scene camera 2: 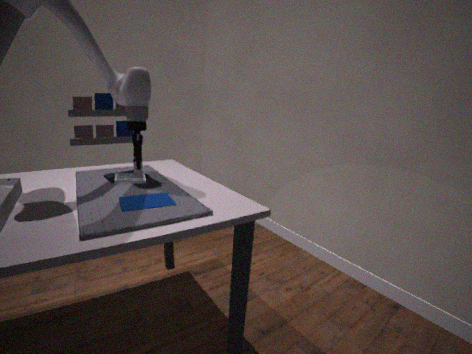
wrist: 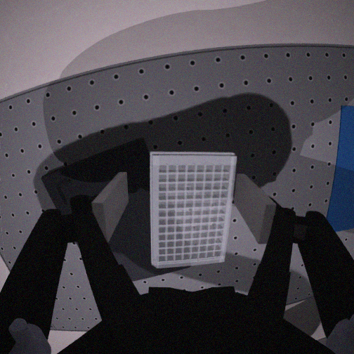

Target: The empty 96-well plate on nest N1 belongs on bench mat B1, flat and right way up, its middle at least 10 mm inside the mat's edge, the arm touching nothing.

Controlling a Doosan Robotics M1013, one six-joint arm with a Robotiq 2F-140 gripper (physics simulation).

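Frame: origin at the arm's base, x left, y back, z up, level; millimetres.
Seen in the pictures: gripper, fingertip midpoint: point(scene camera 2: 137, 174).
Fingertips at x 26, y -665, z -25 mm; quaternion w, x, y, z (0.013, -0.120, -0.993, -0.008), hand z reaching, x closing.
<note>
A point is followed by its place in that frame.
The pale 96-well plate point(scene camera 2: 124, 177) @[x 27, y -607, z -30 mm] point(wrist: 192, 210) lies right way up, with no labware on top. A dark angular shape point(scene camera 2: 108, 178) @[x 90, y -553, z -43 mm] point(wrist: 137, 262), which looks like nest N1, shows at its left and is turned relative to the plate; shadow hides how the plate sits on it. My gripper point(scene camera 2: 138, 170) @[x 26, y -665, z -25 mm] point(wrist: 181, 187) is open and empty, low over the plate. In the wrist view its pads stand on the plate's left and right sides, with a gap on the left and a smaller one on the right. The blue bench mat B1 point(scene camera 2: 147, 202) @[x -241, y -613, z -49 mm] point(wrist: 345, 170) lies flat nearer scene camera 2.
The plate and mat are on a grey perforated board point(scene camera 2: 100, 220) @[x -307, y -453, z -51 mm] point(wrist: 192, 75) on the white table point(scene camera 2: 220, 200) @[x -308, y -857, z -64 mm]. A grey raised object point(scene camera 2: 11, 192) @[x -31, y -207, z -17 mm] stands at the table's left. Wall shelves point(scene camera 2: 92, 113) with red and blue boxes are behind the arm. Arm shadows cross the board.
</note>
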